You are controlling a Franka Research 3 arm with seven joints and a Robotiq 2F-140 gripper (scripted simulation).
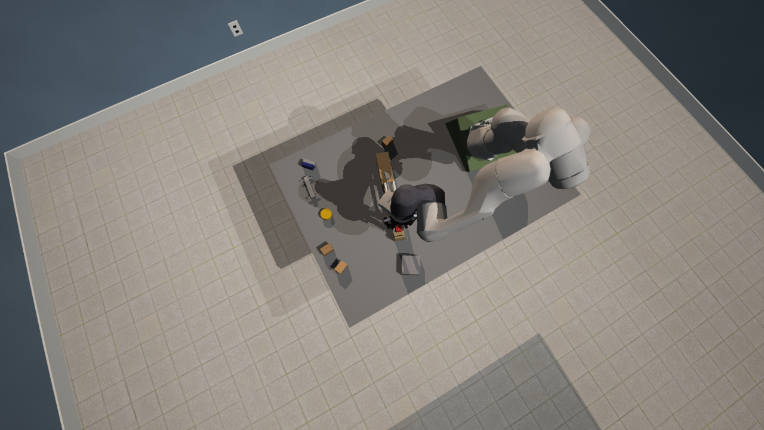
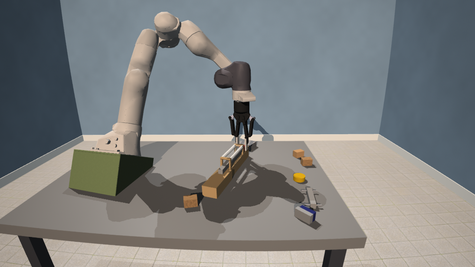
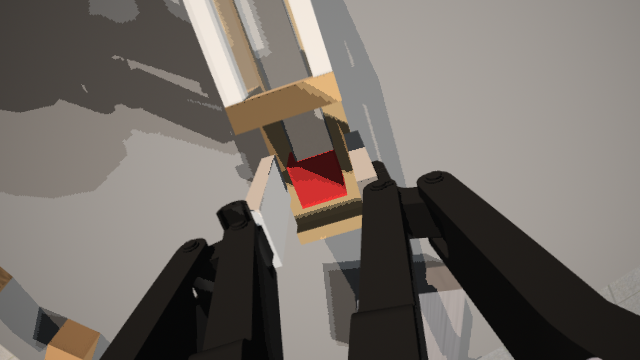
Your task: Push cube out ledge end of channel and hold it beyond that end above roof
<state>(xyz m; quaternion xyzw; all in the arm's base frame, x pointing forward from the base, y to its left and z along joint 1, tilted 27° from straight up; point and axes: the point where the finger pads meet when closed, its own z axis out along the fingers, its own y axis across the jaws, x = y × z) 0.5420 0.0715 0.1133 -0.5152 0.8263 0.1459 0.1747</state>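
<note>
Right now my hand is 30 mm above the red cube. Round my hand: long wooden channel 50 mm behind, 120 mm to the right, 30 mm below; grey box 40 mm ahead, 160 mm to the left, 70 mm below; long grey bar 40 mm behind, 80 mm to the right, 30 mm below.
</note>
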